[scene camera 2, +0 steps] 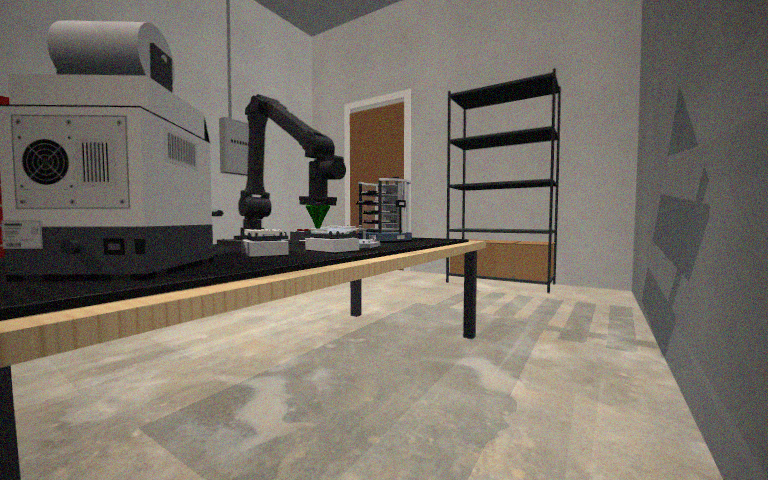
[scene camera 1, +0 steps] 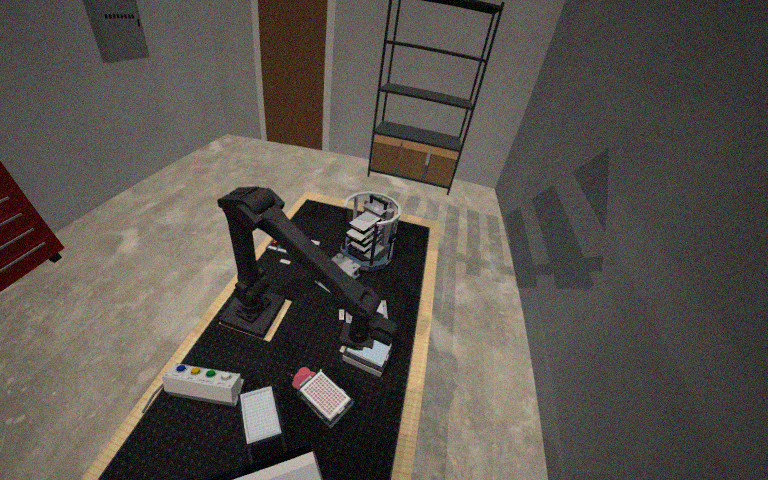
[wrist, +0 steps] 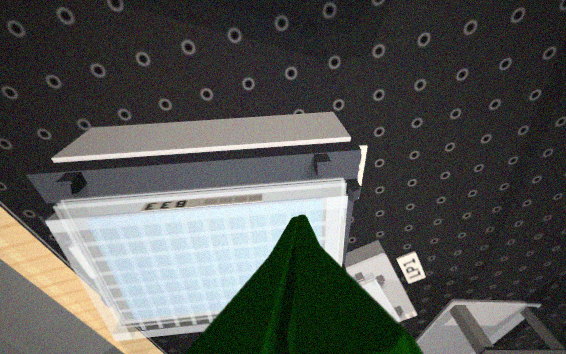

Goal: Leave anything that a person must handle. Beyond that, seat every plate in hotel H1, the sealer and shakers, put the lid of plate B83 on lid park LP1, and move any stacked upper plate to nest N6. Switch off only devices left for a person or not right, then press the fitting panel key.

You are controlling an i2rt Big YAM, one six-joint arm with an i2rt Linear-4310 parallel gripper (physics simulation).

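Frame: origin at the arm's base, x ahead, y left, z up, level; metres.
Seen in the pictures: gripper, fingertip midpoint: point(scene camera 2: 318, 228) point(scene camera 1: 354, 348) point(wrist: 301, 225); arm's base, link origin: point(scene camera 1: 253, 307).
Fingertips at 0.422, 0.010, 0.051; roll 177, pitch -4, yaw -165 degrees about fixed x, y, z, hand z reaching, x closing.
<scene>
Pixels of each thing's top centre, then the offset from my fingertips to it, as dx, dy, dz. "pt": a spot on its surface instead.
- lidded plate, top centre: point(wrist: 216, 286) point(scene camera 2: 333, 226) point(scene camera 1: 369, 345) +0.042, +0.026, +0.008
- dark nest with a light base, surface spot: point(wrist: 215, 137) point(scene camera 1: 360, 365) pt +0.039, -0.028, -0.040
- small grey block, top centre: point(wrist: 329, 326) point(scene camera 1: 367, 311) -0.033, +0.184, -0.043
- label LP1, surface spot: point(wrist: 411, 267) pt -0.118, +0.138, -0.068
- plate with red wells, top centre: point(scene camera 2: 263, 229) point(scene camera 1: 325, 393) -0.012, -0.176, -0.001
- red object, surface spot: point(scene camera 1: 303, 376) pt -0.116, -0.139, -0.069
- round hotel-like tower, top centre: point(scene camera 1: 373, 202) point(scene camera 2: 384, 177) -0.176, +0.504, +0.223
- panel box, top centre: point(scene camera 1: 197, 377) -0.364, -0.324, +0.014
- pale gridded plate, top centre: point(scene camera 1: 258, 412) -0.126, -0.318, +0.064
- large white device, surface spot: point(scene camera 2: 164, 164) pt +0.183, -0.462, +0.125
- wooden table edge, surface spot: point(wrist: 45, 255) pt +0.211, +0.089, -0.083
My gripper point(scene camera 2: 318, 226) point(wrist: 301, 225) is shut and empty; its green fingers meet in a point above a lidded plate point(scene camera 1: 372, 352) point(wrist: 185, 255) with pale blue wells, whose upside-down label seems to read B33. In scene camera 1 the arm hides the fingers. The plate sits on a dark nest with a light base point(scene camera 1: 361, 362) point(scene camera 2: 333, 244) point(wrist: 215, 137). Beyond it is a small grey block point(wrist: 396, 287) beside the label LP1 point(wrist: 411, 267). A plate with red wells point(scene camera 1: 324, 394) stands on another nest, beside a red object point(scene camera 1: 303, 376). A round hotel-like tower point(scene camera 1: 372, 262) point(scene camera 2: 386, 235) holds stacked plates point(scene camera 1: 365, 219).
A panel box point(scene camera 1: 201, 387) has blue, yellow, green and white keys. A pale gridded plate point(scene camera 1: 260, 414) stands on a frame near it. A large white device point(scene camera 2: 164, 164) stands at the table's near end. The wooden table edge point(scene camera 1: 421, 339) point(wrist: 45, 255) runs close beside the blue-welled plate.
</scene>
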